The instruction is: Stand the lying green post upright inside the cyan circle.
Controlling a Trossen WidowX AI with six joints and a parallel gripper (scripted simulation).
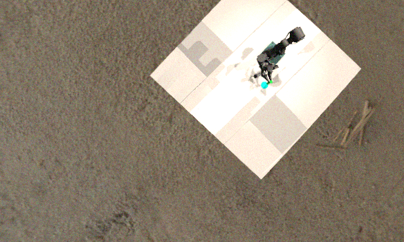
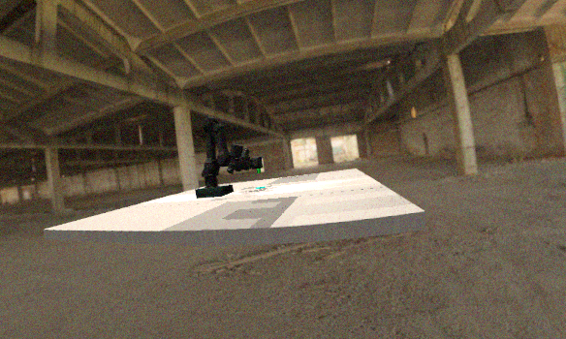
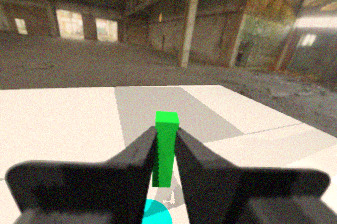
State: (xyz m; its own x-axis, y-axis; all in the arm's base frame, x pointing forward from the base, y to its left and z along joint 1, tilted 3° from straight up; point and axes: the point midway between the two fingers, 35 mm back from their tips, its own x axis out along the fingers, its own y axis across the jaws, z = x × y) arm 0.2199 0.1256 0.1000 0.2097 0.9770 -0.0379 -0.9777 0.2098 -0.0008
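My gripper tip is now 1 cm past the cyan circle and 14 cm above it. From my gripper tip the other things lie so: green post 2 cm below.
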